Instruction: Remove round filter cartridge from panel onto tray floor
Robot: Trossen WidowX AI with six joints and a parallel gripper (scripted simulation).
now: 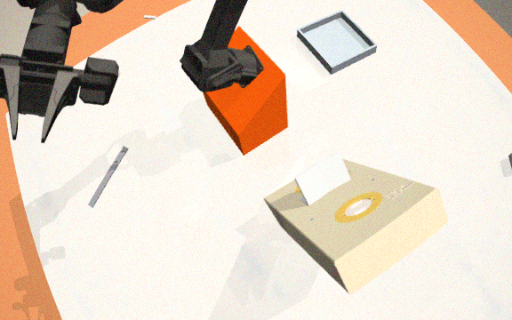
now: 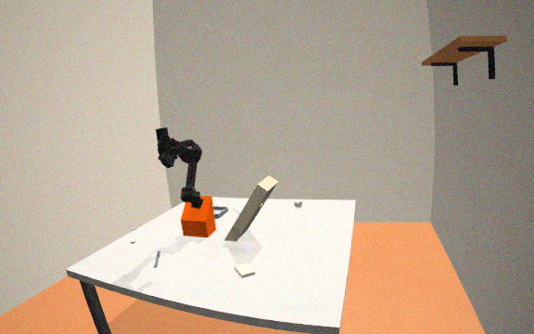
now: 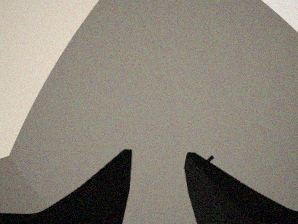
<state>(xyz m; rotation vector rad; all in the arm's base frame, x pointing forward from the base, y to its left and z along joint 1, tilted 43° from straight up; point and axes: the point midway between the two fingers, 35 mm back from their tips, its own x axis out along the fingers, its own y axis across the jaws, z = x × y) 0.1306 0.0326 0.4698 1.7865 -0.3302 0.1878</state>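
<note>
Now: gripper tip 16 cm short of the round filter cartridge, 33 cm to the right of it and 30 cm above it. Also, from my gripper tip: service panel: 11 cm ahead, 32 cm to the left, 38 cm below; grey tray: 29 cm behind, 58 cm to the left, 52 cm below.
</note>
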